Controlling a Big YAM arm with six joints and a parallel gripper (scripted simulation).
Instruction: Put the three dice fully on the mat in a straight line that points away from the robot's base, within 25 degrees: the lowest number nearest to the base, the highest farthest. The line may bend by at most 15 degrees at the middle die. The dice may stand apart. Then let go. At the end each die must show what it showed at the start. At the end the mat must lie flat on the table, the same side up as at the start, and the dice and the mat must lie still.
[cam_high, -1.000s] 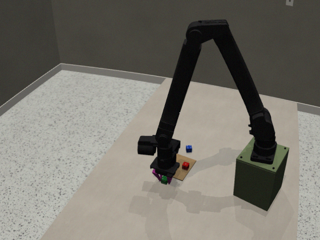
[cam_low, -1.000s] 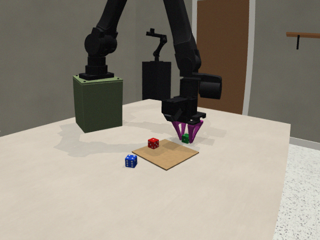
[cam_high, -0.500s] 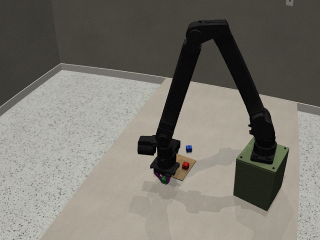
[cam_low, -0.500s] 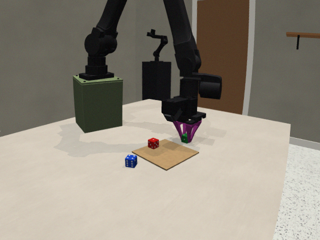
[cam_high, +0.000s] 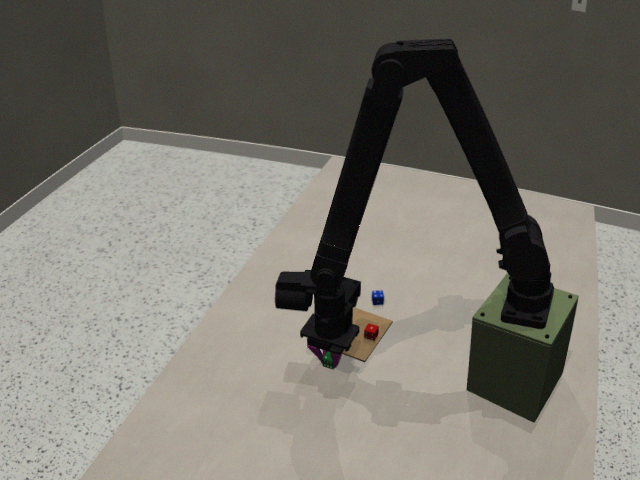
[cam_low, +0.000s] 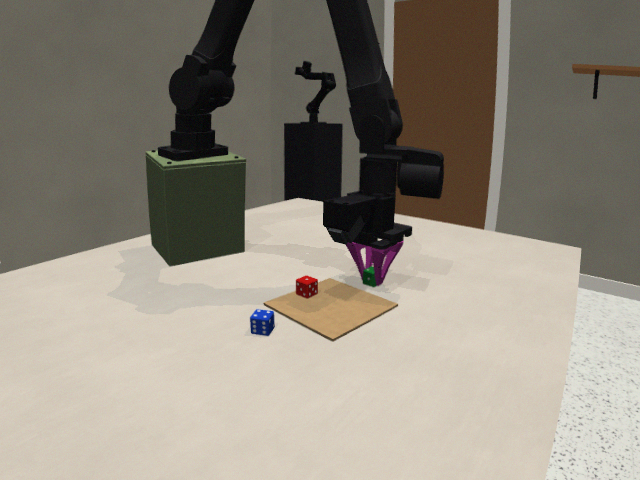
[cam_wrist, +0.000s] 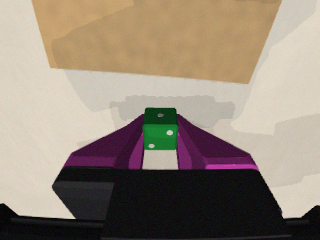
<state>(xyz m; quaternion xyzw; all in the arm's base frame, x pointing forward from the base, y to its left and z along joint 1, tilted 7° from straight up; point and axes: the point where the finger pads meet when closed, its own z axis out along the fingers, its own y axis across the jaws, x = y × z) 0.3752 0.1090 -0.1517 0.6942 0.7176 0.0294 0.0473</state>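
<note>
Now: hand right at the green die. Round my hand: blue die (230 mm to the right, 10 mm behind); tan mat (110 mm to the right, 10 mm below); red die (110 mm to the right, 40 mm behind, 10 mm above).
</note>
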